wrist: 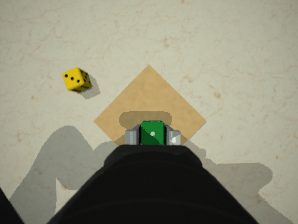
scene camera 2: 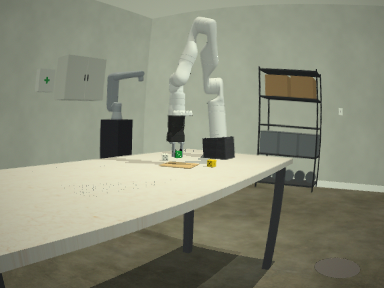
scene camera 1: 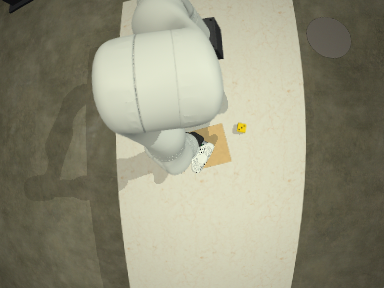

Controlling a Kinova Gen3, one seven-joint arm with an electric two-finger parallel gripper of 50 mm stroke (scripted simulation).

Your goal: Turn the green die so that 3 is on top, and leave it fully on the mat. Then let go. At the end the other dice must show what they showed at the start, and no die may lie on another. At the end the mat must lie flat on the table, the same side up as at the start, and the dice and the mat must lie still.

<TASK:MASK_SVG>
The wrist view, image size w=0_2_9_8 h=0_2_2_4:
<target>gripper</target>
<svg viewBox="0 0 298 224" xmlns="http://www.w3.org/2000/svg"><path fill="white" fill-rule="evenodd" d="M47 223L259 224L210 172L203 168L201 160L188 147L181 145L181 132L179 130L174 130L169 125L164 125L165 145L141 145L141 124L137 124L132 130L125 131L125 144L119 145L108 155L103 167L95 172Z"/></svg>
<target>mat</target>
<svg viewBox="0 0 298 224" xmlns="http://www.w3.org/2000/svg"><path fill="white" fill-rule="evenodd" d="M93 121L117 146L125 144L126 130L132 130L144 120L162 121L164 125L169 125L172 129L181 131L181 145L206 122L149 64Z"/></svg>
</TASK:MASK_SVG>
